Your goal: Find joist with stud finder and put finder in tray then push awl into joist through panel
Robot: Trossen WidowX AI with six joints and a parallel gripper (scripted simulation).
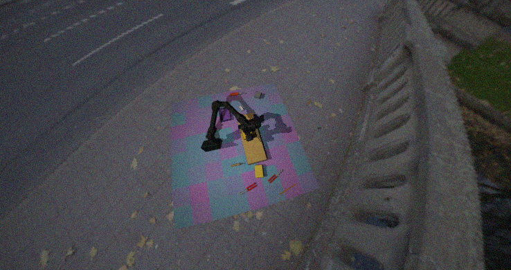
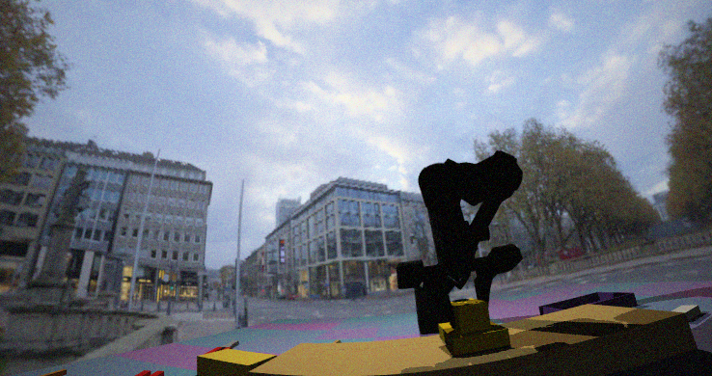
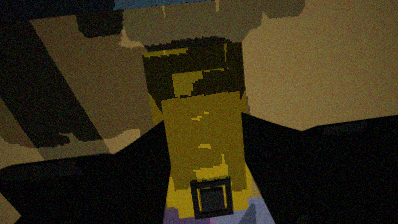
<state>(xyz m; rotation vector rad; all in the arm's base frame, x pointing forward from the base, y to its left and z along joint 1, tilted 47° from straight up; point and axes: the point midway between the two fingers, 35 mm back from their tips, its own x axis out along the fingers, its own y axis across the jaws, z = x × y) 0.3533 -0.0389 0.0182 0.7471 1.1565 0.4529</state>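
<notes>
The purple tray is 33 cm to the left of my gripper tip, 19 cm behind it and 5 cm below it. Also, from my gripper tip: pale block 35 cm to the left, 6 cm below, 1 cm ahead; yellow stud finder 2 cm behind, 2 cm above; awl 24 cm to the right, 18 cm behind, 6 cm below.
</notes>
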